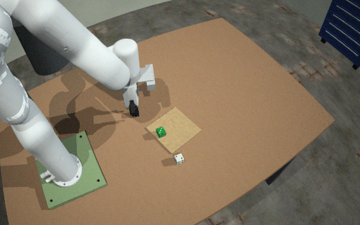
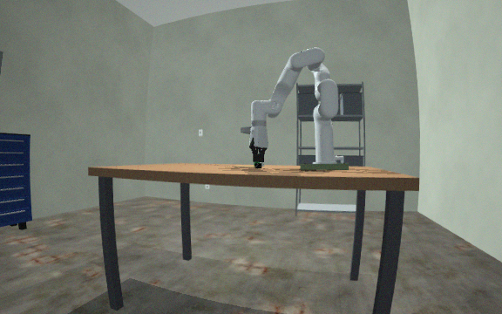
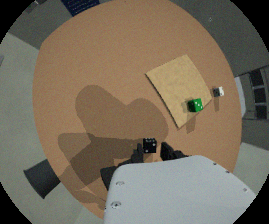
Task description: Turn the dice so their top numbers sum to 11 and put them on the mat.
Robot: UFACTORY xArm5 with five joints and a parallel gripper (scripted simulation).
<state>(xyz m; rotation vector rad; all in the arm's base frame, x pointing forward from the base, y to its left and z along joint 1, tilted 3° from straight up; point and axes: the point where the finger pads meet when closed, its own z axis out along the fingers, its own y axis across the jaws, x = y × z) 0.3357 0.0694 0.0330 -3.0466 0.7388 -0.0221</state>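
Now: hand 40 mm above the black die. The rest, counted from my hand: tan mat 140 mm to the right, 70 mm ahead, 50 mm below; green die 130 mm to the right, 30 mm below, 30 mm ahead; white die 250 mm to the right, 40 mm below, 10 mm ahead.
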